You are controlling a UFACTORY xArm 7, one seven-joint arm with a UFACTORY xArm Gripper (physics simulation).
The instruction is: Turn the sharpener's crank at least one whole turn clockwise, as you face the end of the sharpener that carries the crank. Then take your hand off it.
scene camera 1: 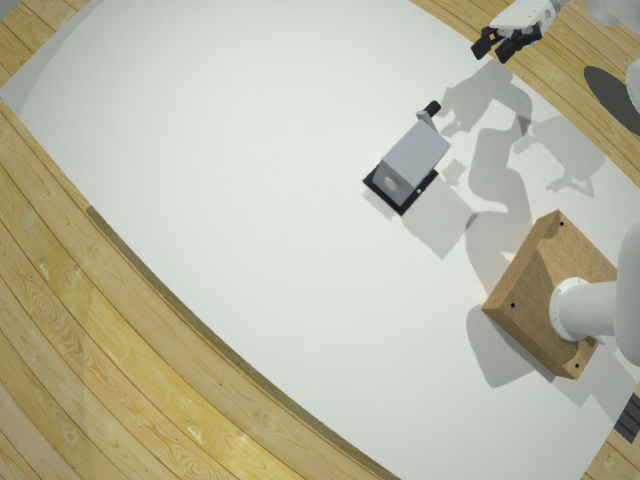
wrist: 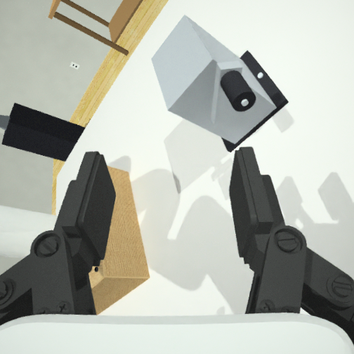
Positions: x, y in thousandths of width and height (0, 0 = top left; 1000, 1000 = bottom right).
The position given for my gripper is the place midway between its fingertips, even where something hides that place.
I see my gripper (scene camera 1: 760, 116) and a grey sharpener (scene camera 1: 635, 355).
My gripper shows as well in the wrist view (wrist: 482, 482). The grey sharpener shows as well in the wrist view (wrist: 524, 182).
